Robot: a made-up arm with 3 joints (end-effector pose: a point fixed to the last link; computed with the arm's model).
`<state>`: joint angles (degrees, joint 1 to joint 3).
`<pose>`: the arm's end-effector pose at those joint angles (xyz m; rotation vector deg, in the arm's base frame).
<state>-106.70 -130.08 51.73</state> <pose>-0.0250 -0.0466 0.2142 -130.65 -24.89 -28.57</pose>
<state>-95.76 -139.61 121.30</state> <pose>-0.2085 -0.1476 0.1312 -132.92 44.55 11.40</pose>
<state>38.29 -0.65 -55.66</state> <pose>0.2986 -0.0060 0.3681 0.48 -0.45 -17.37</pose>
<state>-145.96 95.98 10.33</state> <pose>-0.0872 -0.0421 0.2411 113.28 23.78 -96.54</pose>
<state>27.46 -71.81 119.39</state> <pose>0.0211 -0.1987 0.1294 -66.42 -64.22 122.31</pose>
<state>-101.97 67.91 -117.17</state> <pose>-0.3855 -0.0528 0.2488 11.36 -85.14 120.20</pose>
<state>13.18 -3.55 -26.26</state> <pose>0.2151 -0.0462 0.3756 1.20 -3.35 -13.08</pose>
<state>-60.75 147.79 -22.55</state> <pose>-0.0975 0.0035 0.1815 50.16 144.84 -29.41</pose>
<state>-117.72 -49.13 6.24</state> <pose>-0.0418 -0.0372 0.4034 -50.59 -26.92 -103.62</pose>
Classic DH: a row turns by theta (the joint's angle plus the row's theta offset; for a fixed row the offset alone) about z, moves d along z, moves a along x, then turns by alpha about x. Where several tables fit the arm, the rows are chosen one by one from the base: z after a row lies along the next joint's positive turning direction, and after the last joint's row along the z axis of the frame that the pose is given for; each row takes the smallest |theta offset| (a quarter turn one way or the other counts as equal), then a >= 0, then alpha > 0; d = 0 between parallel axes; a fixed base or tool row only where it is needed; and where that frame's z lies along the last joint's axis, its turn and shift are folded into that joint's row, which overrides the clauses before.
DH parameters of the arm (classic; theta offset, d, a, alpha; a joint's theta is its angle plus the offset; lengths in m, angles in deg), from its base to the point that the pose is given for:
joint 1: 0 0.3093 0.0459 -90
joint 2: 0 -0.1964 -0.0114 90
joint 3: 57.59 0 0.1969 0
tool (fixed): -57.59 0.0567 0 0

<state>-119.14 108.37 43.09</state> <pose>-0.0584 -0.0989 0.3369 112.94 17.66 -50.82</pose>
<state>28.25 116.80 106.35</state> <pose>0.2319 -0.0365 0.4628 85.84 105.81 77.33</pose>
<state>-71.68 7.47 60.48</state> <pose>-0.0372 0.0402 0.3790 6.84 3.03 -11.18</pose>
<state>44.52 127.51 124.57</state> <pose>0.2981 0.0073 0.4399 101.14 120.42 77.18</pose>
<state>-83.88 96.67 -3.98</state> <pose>-0.0281 -0.0935 0.1980 67.09 80.10 -64.51</pose>
